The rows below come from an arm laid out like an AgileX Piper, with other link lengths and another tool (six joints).
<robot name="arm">
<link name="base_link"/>
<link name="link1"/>
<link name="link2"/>
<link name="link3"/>
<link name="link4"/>
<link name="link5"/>
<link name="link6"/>
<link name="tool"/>
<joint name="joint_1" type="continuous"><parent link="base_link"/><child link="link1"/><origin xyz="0 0 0.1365" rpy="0 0 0"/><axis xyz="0 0 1"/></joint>
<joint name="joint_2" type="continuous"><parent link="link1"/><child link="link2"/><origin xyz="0 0 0" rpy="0 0 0"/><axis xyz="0 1 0"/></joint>
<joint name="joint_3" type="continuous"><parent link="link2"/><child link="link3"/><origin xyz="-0.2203 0 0.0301" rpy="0 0 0"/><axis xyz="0 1 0"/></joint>
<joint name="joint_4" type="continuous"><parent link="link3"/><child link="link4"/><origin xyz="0.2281 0 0.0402" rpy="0 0 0"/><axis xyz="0.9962 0 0.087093"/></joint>
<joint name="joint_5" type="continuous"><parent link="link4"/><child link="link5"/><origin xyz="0 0 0" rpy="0 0 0"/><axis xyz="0 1 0"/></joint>
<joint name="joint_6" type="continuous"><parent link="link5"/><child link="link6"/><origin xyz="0.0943 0 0.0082" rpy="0 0 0"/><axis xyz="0.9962 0 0.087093"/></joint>
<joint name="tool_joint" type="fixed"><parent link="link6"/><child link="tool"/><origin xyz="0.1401 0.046 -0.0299" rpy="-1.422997 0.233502 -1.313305"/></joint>
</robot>
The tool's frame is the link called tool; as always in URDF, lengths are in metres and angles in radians. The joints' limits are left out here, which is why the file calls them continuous.
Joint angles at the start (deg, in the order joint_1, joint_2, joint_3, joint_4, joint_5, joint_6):
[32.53 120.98 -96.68 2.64 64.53 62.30]
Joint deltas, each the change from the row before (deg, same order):
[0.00 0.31 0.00 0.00 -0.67 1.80]
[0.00 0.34 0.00 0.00 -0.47 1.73]
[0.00 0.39 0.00 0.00 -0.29 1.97]
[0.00 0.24 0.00 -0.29 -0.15 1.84]
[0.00 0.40 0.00 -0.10 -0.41 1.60]
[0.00 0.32 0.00 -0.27 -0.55 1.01]
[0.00 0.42 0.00 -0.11 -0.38 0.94]
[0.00 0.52 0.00 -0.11 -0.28 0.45]
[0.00 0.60 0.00 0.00 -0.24 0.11]
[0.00 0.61 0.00 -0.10 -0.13 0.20]
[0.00 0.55 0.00 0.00 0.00 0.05]
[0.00 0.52 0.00 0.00 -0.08 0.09]
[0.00 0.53 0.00 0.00 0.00 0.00]
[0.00 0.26 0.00 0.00 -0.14 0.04]
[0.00 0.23 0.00 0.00 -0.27 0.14]
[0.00 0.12 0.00 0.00 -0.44 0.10]
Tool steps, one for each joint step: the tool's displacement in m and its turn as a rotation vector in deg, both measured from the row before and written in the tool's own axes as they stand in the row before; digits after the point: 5 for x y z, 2 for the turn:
[-0.00292 -0.00160 0.00261 0.49 -0.35 1.75]
[-0.00193 -0.00133 0.00268 0.42 -0.13 1.69]
[-0.00120 -0.00133 0.00296 0.44 0.10 1.94]
[-0.00088 -0.00213 0.00212 0.63 0.12 1.62]
[-0.00121 -0.00146 0.00306 0.45 0.00 1.51]
[-0.00147 -0.00167 0.00261 0.45 -0.22 0.81]
[-0.00038 -0.00104 0.00305 0.30 0.04 0.85]
[0.00093 -0.00074 0.00354 0.19 0.24 0.38]
[0.00171 -0.00019 0.00388 0.03 0.36 0.12]
[0.00221 -0.00056 0.00398 0.12 0.48 0.14]
[0.00252 -0.00012 0.00346 0.01 0.55 0.06]
[0.00202 -0.00015 0.00331 0.02 0.44 0.10]
[0.00248 -0.00009 0.00332 0.00 0.53 0.01]
[0.00061 -0.00008 0.00169 0.01 0.12 0.04]
[-0.00015 -0.00014 0.00157 0.04 -0.04 0.14]
[-0.00131 -0.00010 0.00093 0.03 -0.32 0.10]

